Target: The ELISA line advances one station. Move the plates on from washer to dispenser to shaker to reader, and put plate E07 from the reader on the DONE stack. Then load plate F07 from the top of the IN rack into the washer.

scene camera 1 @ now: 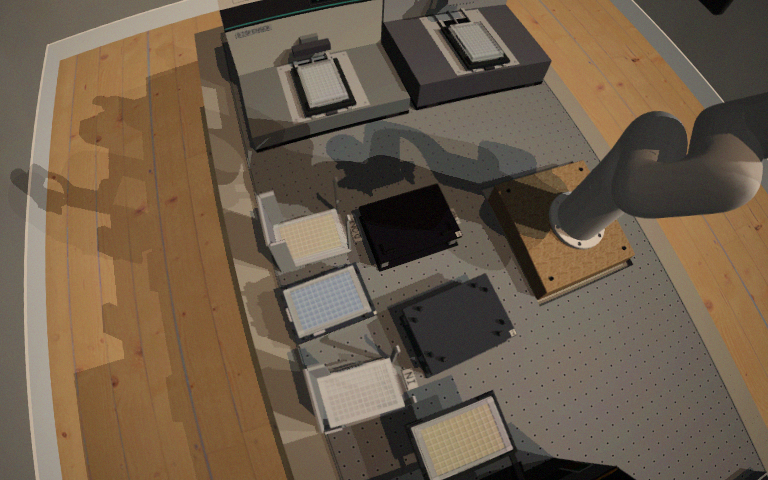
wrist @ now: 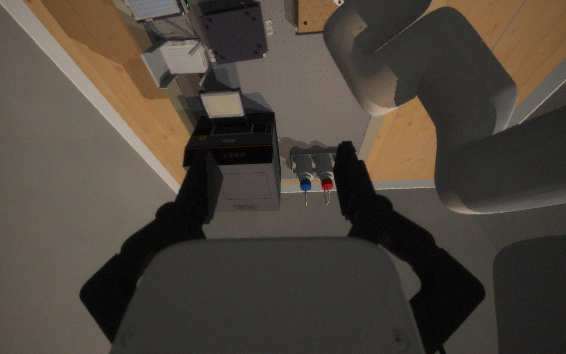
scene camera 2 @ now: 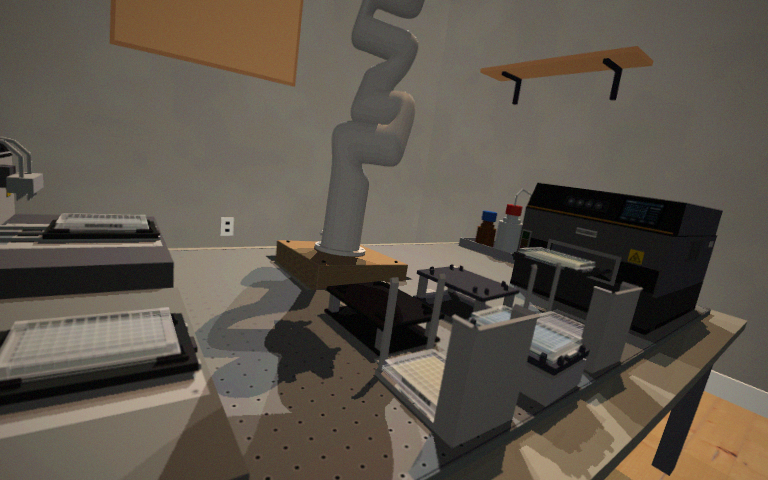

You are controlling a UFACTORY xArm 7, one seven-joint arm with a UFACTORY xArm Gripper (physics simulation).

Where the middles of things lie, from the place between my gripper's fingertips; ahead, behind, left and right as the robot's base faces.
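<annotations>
With the bluish plate (scene camera 1: 337,297) as my reference, I find that my hand is well short of it, slightly to the left of it and well above it.
</annotations>
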